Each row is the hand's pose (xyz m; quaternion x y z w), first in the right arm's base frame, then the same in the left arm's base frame.
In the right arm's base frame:
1: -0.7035 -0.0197 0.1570 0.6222 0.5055 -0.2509 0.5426
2: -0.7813 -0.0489 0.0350 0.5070 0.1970 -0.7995 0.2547
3: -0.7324 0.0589 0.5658 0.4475 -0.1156 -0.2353 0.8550
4: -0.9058 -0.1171 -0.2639 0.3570 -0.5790 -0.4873 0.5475
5: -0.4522 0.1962 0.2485 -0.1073 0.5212 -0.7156 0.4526
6: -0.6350 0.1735 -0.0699 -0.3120 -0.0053 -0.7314 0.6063
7: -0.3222 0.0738 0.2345 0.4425 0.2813 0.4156 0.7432
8: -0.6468 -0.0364 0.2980 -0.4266 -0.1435 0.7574 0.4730
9: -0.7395 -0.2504 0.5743 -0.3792 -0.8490 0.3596 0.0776
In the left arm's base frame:
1: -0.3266 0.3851 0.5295 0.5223 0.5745 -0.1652 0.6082
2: -0.3844 0.3259 0.4073 0.4799 0.2401 -0.7437 0.3986
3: -0.4019 0.4754 0.9299 0.4359 -0.0727 -0.0838 0.8931
4: -0.4644 0.2045 0.1100 0.4357 -0.5455 -0.3668 0.6149
5: -0.1594 0.6734 0.6136 -0.1858 0.4620 -0.6558 0.5673
6: -0.3076 0.5759 0.2913 -0.3104 -0.0937 -0.6343 0.7019
7: 0.0024 0.5968 0.6136 0.3571 0.3433 0.5273 0.6904
8: -0.2758 0.3953 0.6733 -0.4330 -0.1936 0.8161 0.3302
9: -0.3142 0.1802 0.9614 0.2527 0.8866 -0.3871 0.0131

